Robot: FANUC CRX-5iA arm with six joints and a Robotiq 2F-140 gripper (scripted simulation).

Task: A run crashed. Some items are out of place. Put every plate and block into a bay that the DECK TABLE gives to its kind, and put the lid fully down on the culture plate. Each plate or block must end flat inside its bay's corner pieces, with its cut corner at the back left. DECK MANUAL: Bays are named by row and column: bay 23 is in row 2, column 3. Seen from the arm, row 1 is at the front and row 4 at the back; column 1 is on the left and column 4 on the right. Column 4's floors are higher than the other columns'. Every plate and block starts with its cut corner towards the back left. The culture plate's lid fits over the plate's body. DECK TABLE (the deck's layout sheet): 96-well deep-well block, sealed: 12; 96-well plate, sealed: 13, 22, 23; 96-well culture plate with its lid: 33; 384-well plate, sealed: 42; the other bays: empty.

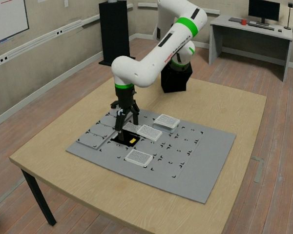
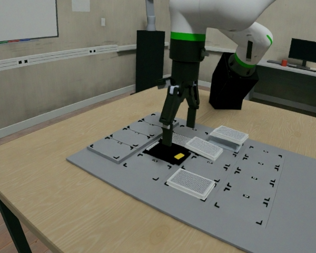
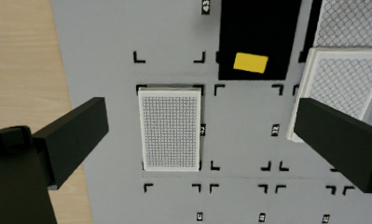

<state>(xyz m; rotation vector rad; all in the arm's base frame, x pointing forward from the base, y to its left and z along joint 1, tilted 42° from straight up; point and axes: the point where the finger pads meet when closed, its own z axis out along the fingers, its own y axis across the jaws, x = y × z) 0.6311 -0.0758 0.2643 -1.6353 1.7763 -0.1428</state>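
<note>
My hand is 130 mm above the lid, 70 mm to the left of it and 70 mm past it. The rest, counted from my hand: 384-well plate: 140 mm below, 70 mm to the left, 30 mm ahead; then bay label 43: 140 mm below, 90 mm to the right, 10 mm behind; then 96-well plate: 170 mm behind, 140 mm below, 100 mm to the right.
</note>
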